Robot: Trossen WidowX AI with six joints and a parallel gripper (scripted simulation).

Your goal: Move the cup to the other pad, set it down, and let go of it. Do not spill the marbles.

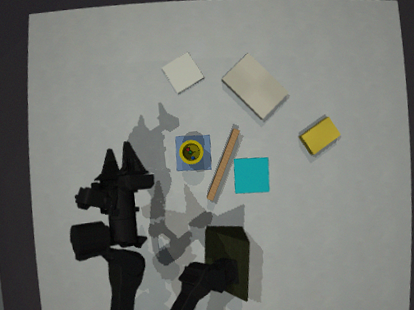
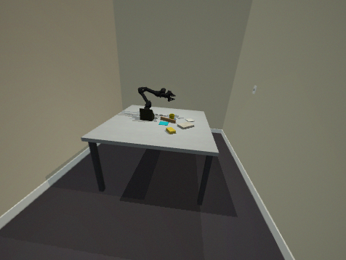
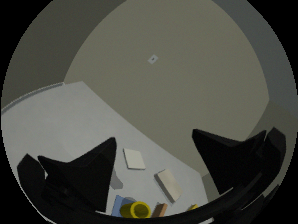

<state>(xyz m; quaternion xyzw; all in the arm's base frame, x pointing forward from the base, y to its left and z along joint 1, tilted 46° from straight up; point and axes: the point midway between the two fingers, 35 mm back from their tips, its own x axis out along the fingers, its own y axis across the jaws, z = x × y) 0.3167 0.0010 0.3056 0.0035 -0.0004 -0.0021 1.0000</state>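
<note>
The cup lies 3 cm behind my gripper tip, 15 cm to the right of it and 24 cm below it. Also, from my gripper tip: wooden bar: 8 cm behind, 24 cm to the right, 27 cm below; small white tile: 23 cm ahead, 14 cm to the right, 27 cm below; blue pad: 3 cm behind, 15 cm to the right, 29 cm below.
</note>
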